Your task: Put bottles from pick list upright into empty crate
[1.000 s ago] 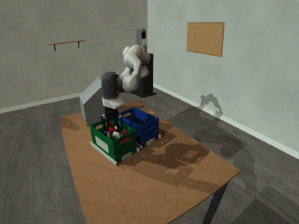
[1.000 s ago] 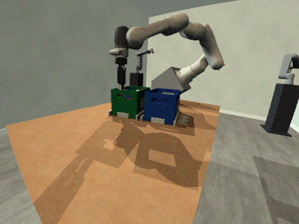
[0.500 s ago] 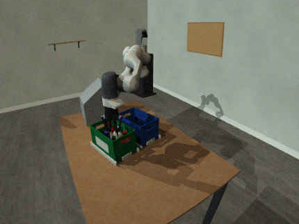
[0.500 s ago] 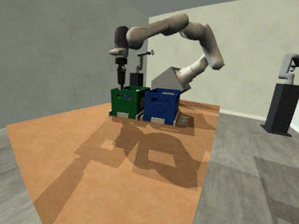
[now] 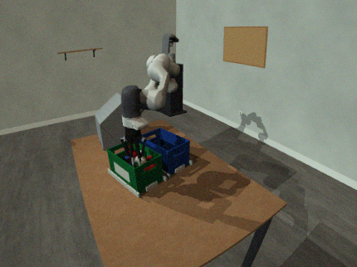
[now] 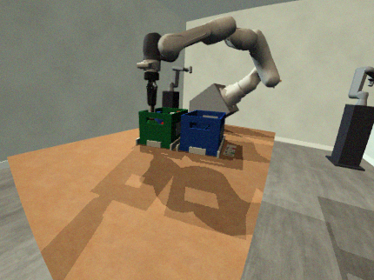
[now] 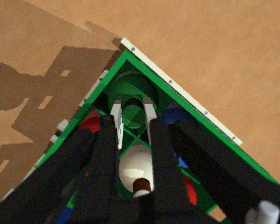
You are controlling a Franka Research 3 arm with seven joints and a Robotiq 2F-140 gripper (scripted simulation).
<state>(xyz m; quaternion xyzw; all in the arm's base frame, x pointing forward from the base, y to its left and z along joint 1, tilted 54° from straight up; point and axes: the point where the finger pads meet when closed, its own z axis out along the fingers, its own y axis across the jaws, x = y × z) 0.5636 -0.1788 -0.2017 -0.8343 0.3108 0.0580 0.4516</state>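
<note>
Now: the green bottle 80 mm below my hand. From my hand the other things lie so: white bottle 100 mm behind, 70 mm to the left, 80 mm below; then green crate 90 mm behind, 30 mm to the left, 90 mm below; then blue-capped bottle 80 mm behind, 10 mm to the right, 80 mm below.
</note>
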